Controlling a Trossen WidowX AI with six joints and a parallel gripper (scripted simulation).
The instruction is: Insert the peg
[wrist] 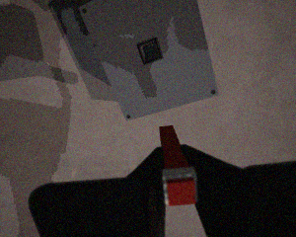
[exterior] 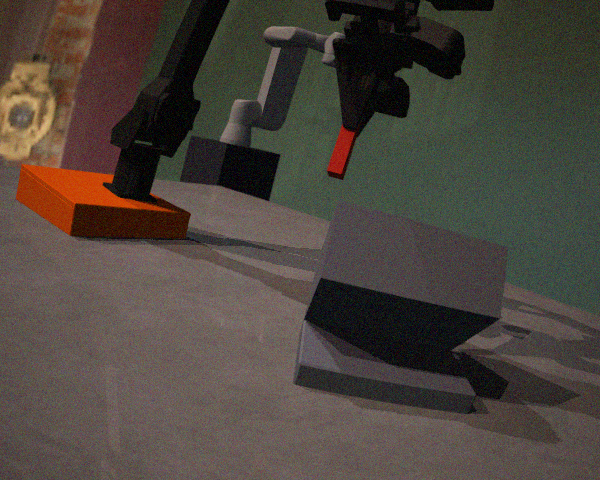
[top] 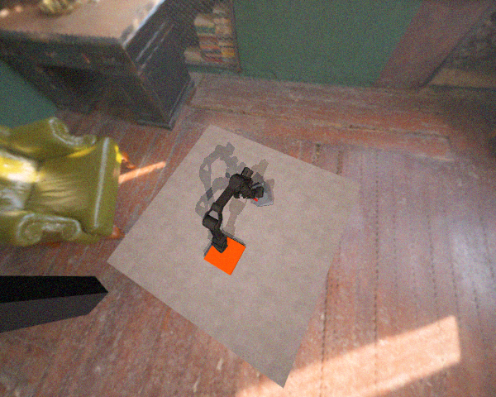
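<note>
The grey sloped panel is 10 cm below my gripper tip, 9 cm ahead of it and 1 cm to the left of it. Also, from my gripper tip: red square peg 2 cm above; then grey foot 16 cm below, 10 cm ahead.
</note>
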